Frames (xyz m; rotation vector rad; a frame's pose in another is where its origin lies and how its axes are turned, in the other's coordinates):
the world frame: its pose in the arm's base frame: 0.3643 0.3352 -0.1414 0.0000 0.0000 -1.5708
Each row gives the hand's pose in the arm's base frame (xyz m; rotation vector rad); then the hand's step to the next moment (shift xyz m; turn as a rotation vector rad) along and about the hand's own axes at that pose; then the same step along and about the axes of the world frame.
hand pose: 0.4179 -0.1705 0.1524 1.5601 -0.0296 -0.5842
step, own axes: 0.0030 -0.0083 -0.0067 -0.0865 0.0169 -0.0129
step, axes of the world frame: -0.0059 0.0024 -0.0091 -0.0421 -0.0644 0.0449
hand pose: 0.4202 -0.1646 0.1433 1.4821 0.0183 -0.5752
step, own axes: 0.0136 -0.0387 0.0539 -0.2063 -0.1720 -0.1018
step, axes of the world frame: 0.0545 -0.0205 -0.0346 -0.1709 -0.2090 -0.0979
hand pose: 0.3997 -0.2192 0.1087 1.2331 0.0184 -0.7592
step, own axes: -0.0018 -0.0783 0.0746 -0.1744 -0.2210 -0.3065
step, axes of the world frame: 0.0721 -0.0711 -0.0379 -0.3228 -0.1332 -0.2264
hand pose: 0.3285 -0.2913 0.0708 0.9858 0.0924 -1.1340
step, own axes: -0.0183 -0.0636 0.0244 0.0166 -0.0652 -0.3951
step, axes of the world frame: 0.0083 -0.0685 -0.0147 -0.2589 0.1142 -0.2838
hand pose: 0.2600 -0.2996 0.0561 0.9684 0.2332 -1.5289
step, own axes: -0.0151 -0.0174 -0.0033 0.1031 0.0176 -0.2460
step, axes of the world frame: -0.0171 -0.0157 0.0016 -0.0804 0.1326 -0.2177
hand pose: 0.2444 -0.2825 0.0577 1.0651 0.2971 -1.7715
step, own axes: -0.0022 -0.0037 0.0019 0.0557 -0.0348 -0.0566
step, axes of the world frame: -0.0019 -0.0039 0.0018 -0.0164 -0.0057 -0.0849
